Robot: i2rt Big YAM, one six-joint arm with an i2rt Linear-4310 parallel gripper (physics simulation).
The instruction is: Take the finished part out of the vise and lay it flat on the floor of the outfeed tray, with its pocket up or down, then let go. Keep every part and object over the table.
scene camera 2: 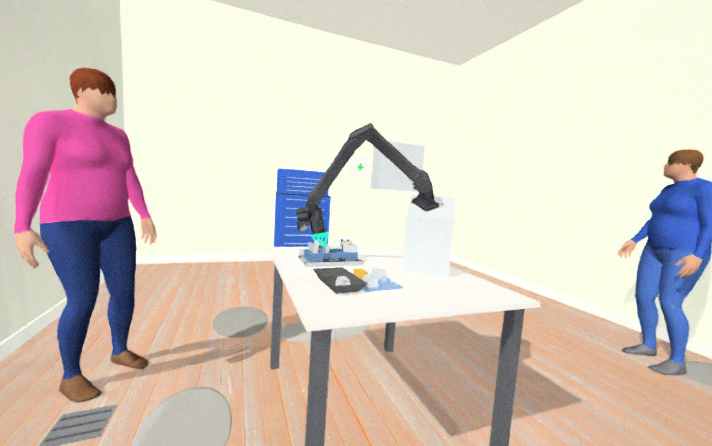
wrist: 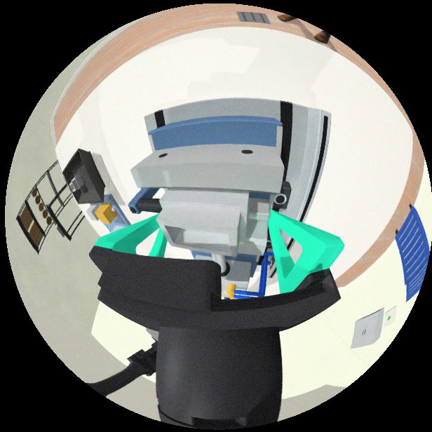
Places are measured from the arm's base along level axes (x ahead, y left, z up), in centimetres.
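Pixels of known places: arm's base, origin of its link: (scene camera 2: 425,204).
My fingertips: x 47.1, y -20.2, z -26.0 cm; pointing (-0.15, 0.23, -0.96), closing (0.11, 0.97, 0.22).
Note:
Ahead of a thing's pixels: the offset from my fingertips to its top centre. "*": to the spot under its first point.
The vise @(dx -4.9, dy +0.2, dz +2.5 cm) (scene camera 2: 336,255) (wrist: 210,172) stands at the back left of the table, with a blue body and grey jaws. The finished part, a pale grey block (wrist: 202,202) with a rectangular pocket, sits at the vise beside the wide grey jaw; its pocket opening shows in the wrist view. My gripper (scene camera 2: 321,245) (wrist: 218,215) is open, with its teal fingers low over the vise and the tips on either side of the part. Finger contact with the part cannot be told. A black tray @(* dx +5.0, dy +28.7, dz -5.6 cm) (scene camera 2: 329,274) (wrist: 91,167) lies on the table in front of the vise.
A small pale piece @(dx +4.5, dy +43.8, dz -2.7 cm) (scene camera 2: 342,281) (wrist: 75,184) lies in the black tray. Beside the tray, a blue plate @(* dx -16.5, dy +46.1, dz -6.6 cm) (scene camera 2: 393,286) bears pale blocks and an orange block @(dx -7.3, dy +33.6, dz -3.0 cm) (scene camera 2: 360,273) (wrist: 105,213). A tall white box (scene camera 2: 428,241) stands at the right. Blue tubing (wrist: 263,275) runs close to the right finger.

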